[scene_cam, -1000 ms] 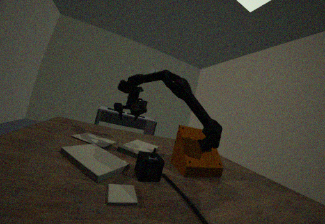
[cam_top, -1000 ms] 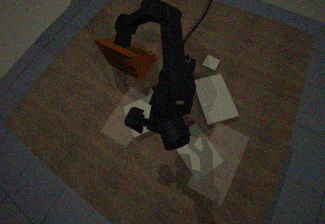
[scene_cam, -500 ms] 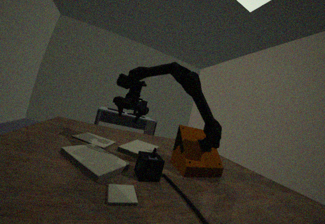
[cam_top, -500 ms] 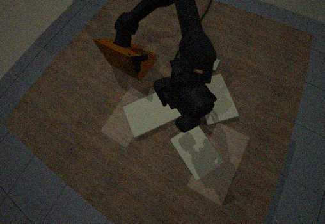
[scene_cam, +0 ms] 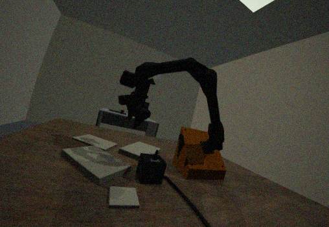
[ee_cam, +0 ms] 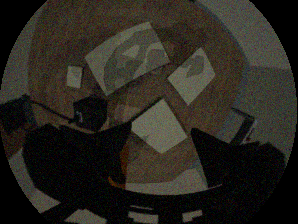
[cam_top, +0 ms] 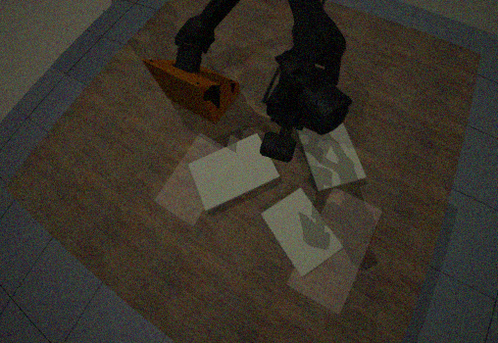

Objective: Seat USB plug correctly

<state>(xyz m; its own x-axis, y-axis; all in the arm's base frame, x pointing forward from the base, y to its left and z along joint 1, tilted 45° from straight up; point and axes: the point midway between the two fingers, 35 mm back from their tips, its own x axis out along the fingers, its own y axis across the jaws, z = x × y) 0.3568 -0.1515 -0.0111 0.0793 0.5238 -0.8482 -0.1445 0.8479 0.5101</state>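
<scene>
My gripper tip is 20 cm to the right of the USB plug, 6 cm past it and 6 cm above it.
</scene>
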